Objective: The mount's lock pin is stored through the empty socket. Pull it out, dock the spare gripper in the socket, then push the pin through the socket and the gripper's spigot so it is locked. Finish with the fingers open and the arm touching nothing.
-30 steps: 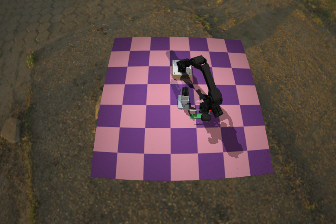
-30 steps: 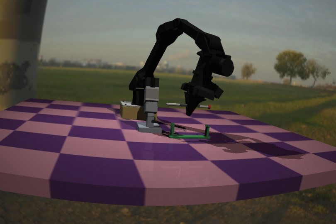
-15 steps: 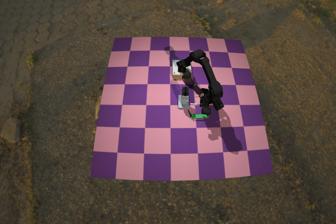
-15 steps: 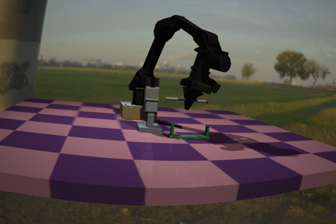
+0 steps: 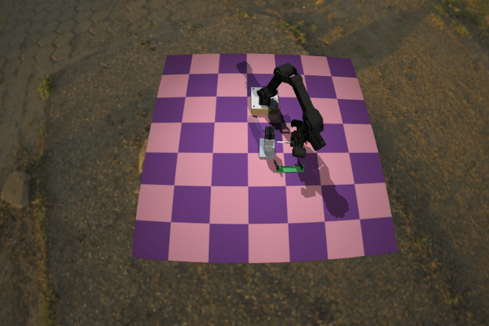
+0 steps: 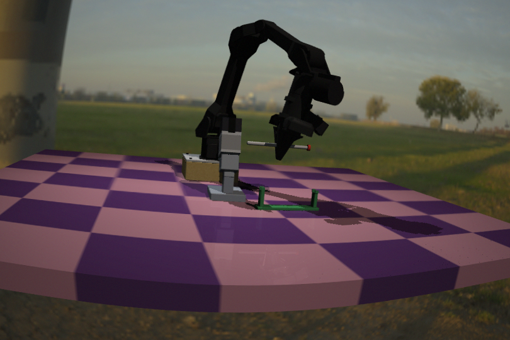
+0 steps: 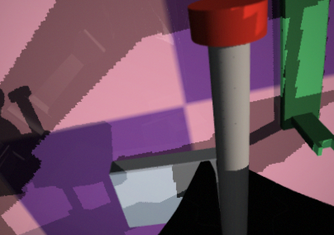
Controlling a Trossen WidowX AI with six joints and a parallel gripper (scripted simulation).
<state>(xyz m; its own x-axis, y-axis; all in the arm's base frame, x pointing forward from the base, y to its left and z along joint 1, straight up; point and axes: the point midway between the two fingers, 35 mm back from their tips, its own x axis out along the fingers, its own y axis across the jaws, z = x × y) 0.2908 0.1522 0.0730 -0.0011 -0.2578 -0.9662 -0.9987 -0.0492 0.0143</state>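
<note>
Right now the grey mount is 11 cm to the right of my gripper tip, 5 cm below it and 1 cm behind it. The rest, counted from my gripper tip: green rack: 9 cm ahead, 7 cm below, 1 cm to the left; then spare gripper: 11 cm to the right, 3 cm above, 1 cm behind.
</note>
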